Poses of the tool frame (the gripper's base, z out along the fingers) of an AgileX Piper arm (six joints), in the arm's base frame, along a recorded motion.
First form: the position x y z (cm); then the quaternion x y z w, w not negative.
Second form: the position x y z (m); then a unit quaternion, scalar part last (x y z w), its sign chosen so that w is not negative. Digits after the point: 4 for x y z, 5 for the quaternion.
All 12 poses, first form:
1: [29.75 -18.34 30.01 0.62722 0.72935 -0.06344 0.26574]
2: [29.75 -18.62 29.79 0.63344 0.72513 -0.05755 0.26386]
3: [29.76 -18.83 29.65 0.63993 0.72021 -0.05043 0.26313]
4: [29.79 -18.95 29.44 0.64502 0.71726 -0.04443 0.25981]
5: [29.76 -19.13 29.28 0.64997 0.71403 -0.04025 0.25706]
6: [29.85 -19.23 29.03 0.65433 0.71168 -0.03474 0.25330]
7: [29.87 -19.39 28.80 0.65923 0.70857 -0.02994 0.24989]
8: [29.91 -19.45 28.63 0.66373 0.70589 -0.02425 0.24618]
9: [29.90 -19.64 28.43 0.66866 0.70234 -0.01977 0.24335]
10: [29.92 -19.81 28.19 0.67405 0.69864 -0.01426 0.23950]
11: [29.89 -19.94 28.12 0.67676 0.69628 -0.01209 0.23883]
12: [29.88 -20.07 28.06 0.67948 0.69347 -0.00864 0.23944]
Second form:
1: [0.2975 -0.1834 0.3001 0.62722 0.72935 -0.06344 0.26574]
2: [0.2975 -0.1862 0.2979 0.63344 0.72513 -0.05755 0.26386]
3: [0.2976 -0.1883 0.2965 0.63993 0.72021 -0.05043 0.26313]
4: [0.2979 -0.1895 0.2944 0.64502 0.71726 -0.04443 0.25981]
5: [0.2976 -0.1913 0.2928 0.64997 0.71403 -0.04025 0.25706]
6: [0.2985 -0.1923 0.2903 0.65433 0.71168 -0.03474 0.25330]
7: [0.2987 -0.1939 0.2880 0.65923 0.70857 -0.02994 0.24989]
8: [0.2991 -0.1945 0.2863 0.66373 0.70589 -0.02425 0.24618]
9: [0.2990 -0.1964 0.2843 0.66866 0.70234 -0.01977 0.24335]
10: [0.2992 -0.1981 0.2819 0.67405 0.69864 -0.01426 0.23950]
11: [0.2989 -0.1994 0.2812 0.67676 0.69628 -0.01209 0.23883]
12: [0.2988 -0.2007 0.2806 0.67948 0.69347 -0.00864 0.23944]
